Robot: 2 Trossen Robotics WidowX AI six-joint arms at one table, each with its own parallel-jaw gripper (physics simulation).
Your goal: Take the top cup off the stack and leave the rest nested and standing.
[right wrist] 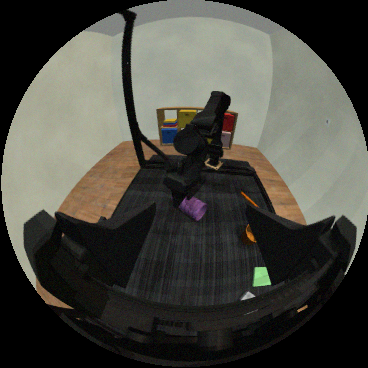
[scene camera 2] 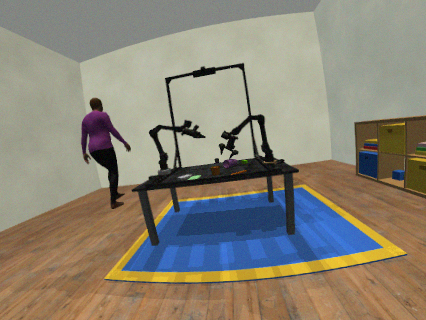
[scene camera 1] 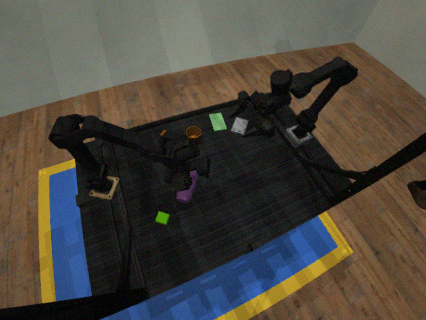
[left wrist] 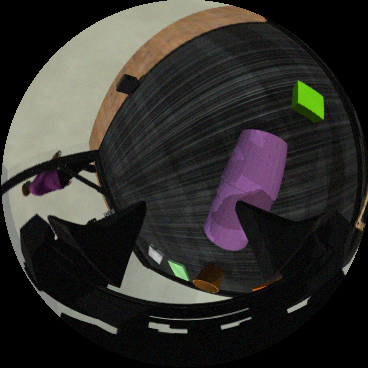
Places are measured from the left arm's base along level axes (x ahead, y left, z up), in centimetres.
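Pixels of known places: left gripper, fingertip midpoint: [right wrist: 181, 203] [scene camera 2: 225, 157] [scene camera 1: 198, 179] [left wrist: 191, 205]; right gripper, fingertip midpoint: [right wrist: 201, 207] [scene camera 2: 205, 137] [scene camera 1: 234, 127]; left arm's base at its link origin: [right wrist: 212, 162] [scene camera 2: 269, 161] [scene camera 1: 104, 186]; right arm's base at its link origin: [scene camera 2: 164, 169] [scene camera 1: 299, 133].
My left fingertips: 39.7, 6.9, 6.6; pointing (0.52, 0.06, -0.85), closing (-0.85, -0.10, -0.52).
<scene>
For each thing: its top centre in the pictures, then the offset to it from my left fingertips, as dx, dy, dz.
- orange-brown cup at its top centre: [left wrist: 205, 286] [right wrist: 254, 230] [scene camera 1: 193, 132] [scene camera 2: 215, 166] -7.1, +26.2, -3.4
- orange stick at its top centre: [left wrist: 272, 283] [scene camera 1: 156, 139] [right wrist: 251, 200] -25.1, +22.6, -8.5
- light green card at its top centre: [right wrist: 267, 275] [left wrist: 178, 271] [scene camera 1: 217, 121] +3.9, +40.3, -8.5
- white card at its top centre: [right wrist: 251, 305] [left wrist: 154, 255] [scene camera 1: 239, 125] +16.0, +39.3, -8.0
- green block at its top centre: [left wrist: 311, 98] [scene camera 1: 162, 217] -11.7, -15.6, -6.7
The purple stack of nested cups [scene camera 1: 185, 194] [scene camera 2: 230, 163] [left wrist: 255, 165] [right wrist: 194, 208] lies on its side near the middle of the table. A seam between cups shows in the left wrist view, and a dark shadow falls across its nearer end. My left gripper [scene camera 2: 228, 152] [left wrist: 191, 205] is open and empty, pointing down above the stack. In the left wrist view its right-hand finger covers part of the stack's nearer end. How many cups are nested cannot be told. My right gripper [scene camera 2: 203, 136] [right wrist: 201, 208] is open and empty, raised well away from the stack.
An orange-brown cup [scene camera 1: 193, 132] [scene camera 2: 215, 170] [left wrist: 210, 277] [right wrist: 250, 234] stands near the table edge. An orange stick [scene camera 1: 163, 133] [right wrist: 250, 199], a light green card [scene camera 1: 217, 122] [right wrist: 261, 276] and a white card [scene camera 1: 240, 126] lie along that side. A green block [scene camera 1: 162, 218] [left wrist: 308, 101] lies beyond the stack.
</scene>
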